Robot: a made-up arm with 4 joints.
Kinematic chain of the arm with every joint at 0, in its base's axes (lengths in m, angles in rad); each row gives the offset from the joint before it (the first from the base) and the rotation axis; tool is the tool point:
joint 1: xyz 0 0 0.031 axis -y
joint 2: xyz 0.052 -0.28 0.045 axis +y
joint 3: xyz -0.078 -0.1 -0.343 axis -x
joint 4: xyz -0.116 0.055 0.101 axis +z
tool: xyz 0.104 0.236 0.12
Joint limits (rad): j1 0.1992..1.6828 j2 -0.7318..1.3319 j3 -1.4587..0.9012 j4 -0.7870..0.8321
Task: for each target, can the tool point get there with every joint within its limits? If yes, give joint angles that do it. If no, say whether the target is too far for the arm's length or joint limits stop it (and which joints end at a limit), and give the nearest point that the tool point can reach.
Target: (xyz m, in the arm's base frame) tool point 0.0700 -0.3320 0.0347
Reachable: yes | joints 0.3335 0.2235 -0.5271 -0.6312
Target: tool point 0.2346 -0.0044 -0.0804
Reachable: yes | joints 1.4415 -0.0905 0.4497 0.2754
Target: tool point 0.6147 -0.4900 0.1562
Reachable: no: joint limits stop it (at a limit: joint 2, joint 3, joint 4) | nearest point 0.2033 -0.5831 0.0724 | short by 0.430 m
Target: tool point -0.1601 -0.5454 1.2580
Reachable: no: too far | nearest point -0.0744 -0.4691 0.3604 | short by 0.905 m
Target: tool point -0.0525 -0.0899 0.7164
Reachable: no: joint limits stop it (at a limit: joint 1, joint 2, joint 4) | nearest point -0.1057 -0.2034 0.3458 | short by 0.391 m
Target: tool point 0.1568 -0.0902 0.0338
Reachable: yes | joints 1.1258 -0.2030 0.2352 -0.3270
